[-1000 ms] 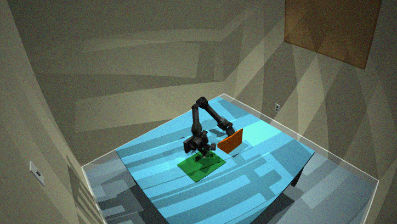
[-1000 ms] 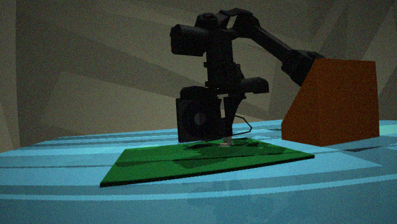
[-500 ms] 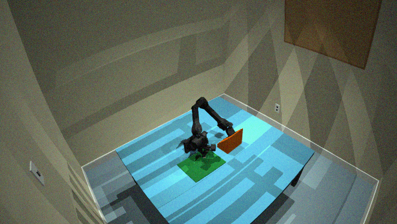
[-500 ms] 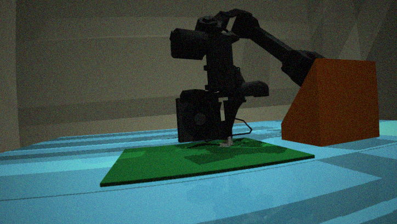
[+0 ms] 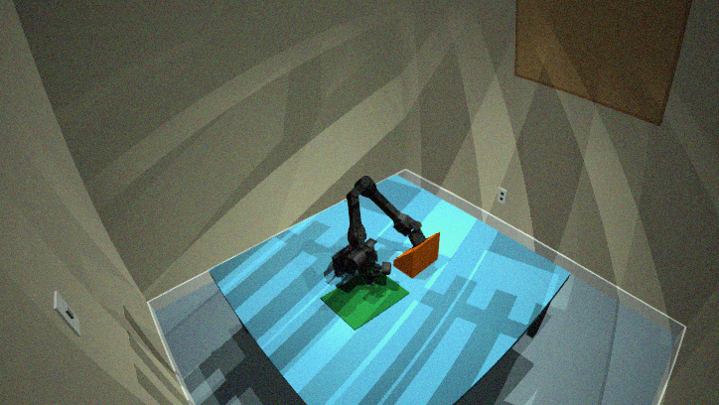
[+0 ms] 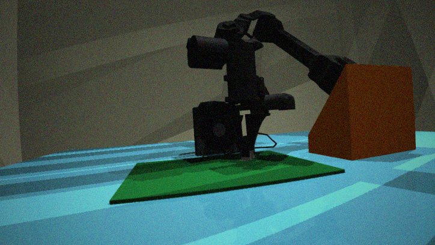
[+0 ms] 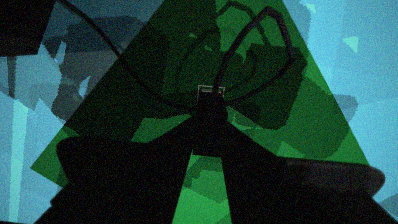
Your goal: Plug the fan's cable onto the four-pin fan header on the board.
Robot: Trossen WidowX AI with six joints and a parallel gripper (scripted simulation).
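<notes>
Now: gripper tip 1 cm below the black plug. Round my gripper tip: fan header 2 cm below, 1 cm behind; then black fan 14 cm to the right, 4 cm above; then green board 7 cm ahead, 4 cm below, 3 cm to the left.
</notes>
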